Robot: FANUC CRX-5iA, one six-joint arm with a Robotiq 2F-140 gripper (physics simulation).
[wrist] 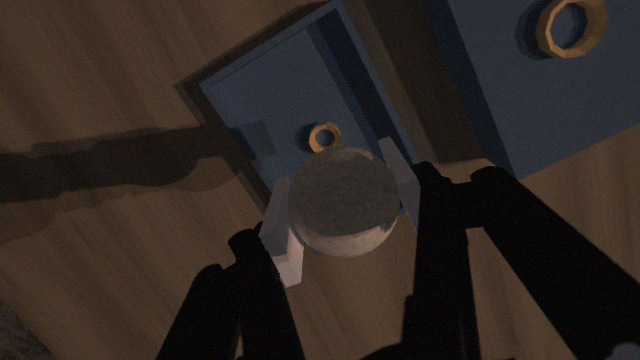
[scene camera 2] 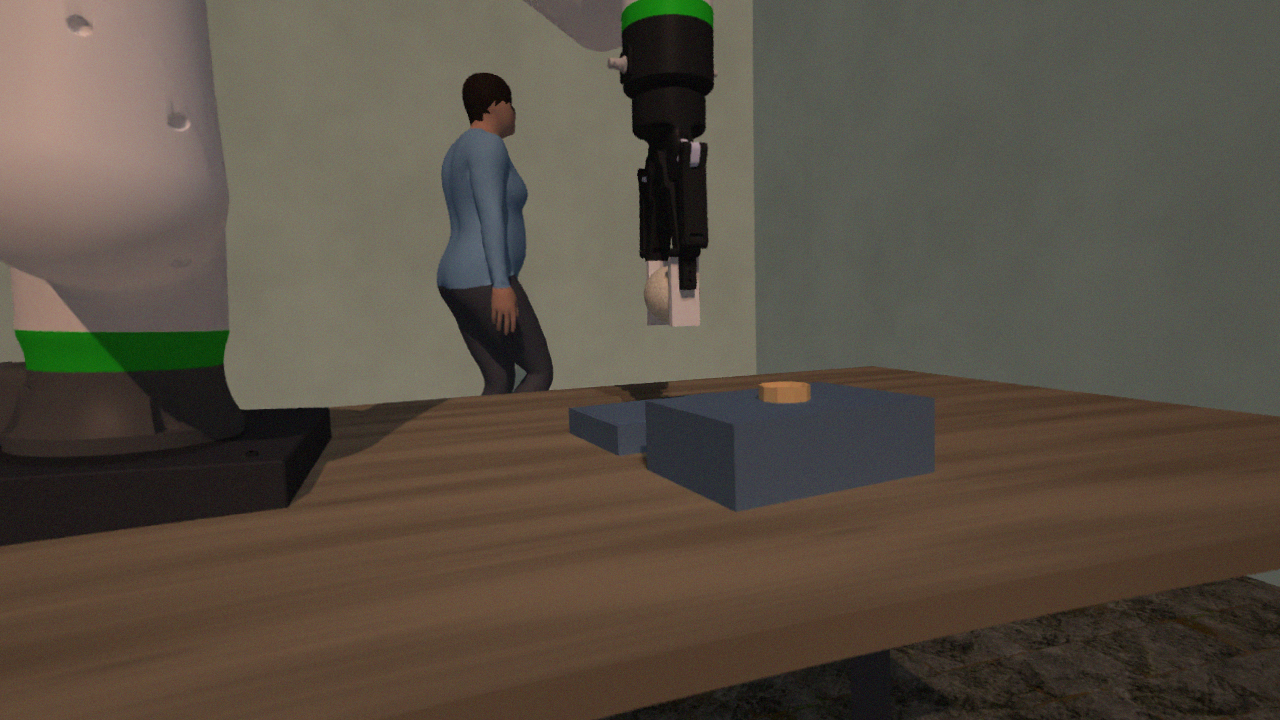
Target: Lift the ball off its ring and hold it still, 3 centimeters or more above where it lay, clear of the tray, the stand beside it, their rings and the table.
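Frame: origin at the arm's base, x left, y down, z back, level; millimetres.
Seen in the pictures: gripper, fingertip midpoint: (wrist: pixel 340 179) (scene camera 2: pixel 672 325); arm's base, origin of the base link: (scene camera 2: pixel 136 436).
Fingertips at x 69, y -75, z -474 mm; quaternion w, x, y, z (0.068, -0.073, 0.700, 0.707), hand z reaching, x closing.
Pixels of each thing's middle, then the offset from my fingertips to it. "*": a spot on its surface instead. Level surfaces: height alone.
- blue tray, body centre: (wrist: pixel 325 140) (scene camera 2: pixel 672 419) dx +9, dy +103, dz +1 mm
- orange ring, surface spot: (wrist: pixel 338 136) * dx -4, dy +103, dz +0 mm
- wooden table, its level: dy +117 mm
A pale, round ball (scene camera 2: pixel 657 293) (wrist: pixel 344 202) is between the light finger pads of my gripper (scene camera 2: pixel 672 295) (wrist: pixel 340 179), which is shut on it. Ball and fingers hang in the air, well above the blue tray (scene camera 2: pixel 608 420) (wrist: pixel 270 90) and apart from it. In the wrist view an orange ring (wrist: pixel 338 136) lies on the tray floor, with no ball in it. The taller blue stand (scene camera 2: pixel 805 447) (wrist: pixel 540 100) is beside the tray and carries another orange ring (scene camera 2: pixel 785 392) (wrist: pixel 597 30) on top. The ball's far side is hidden.
The wooden table (scene camera 2: pixel 402 573) (wrist: pixel 75 280) bears tray and stand. The robot's base (scene camera 2: pixel 161 492) is at the left in the scene view. A person (scene camera 2: pixel 483 214) in a blue top stands behind the table. The arm's shadow falls across the table and tray edge in the wrist view.
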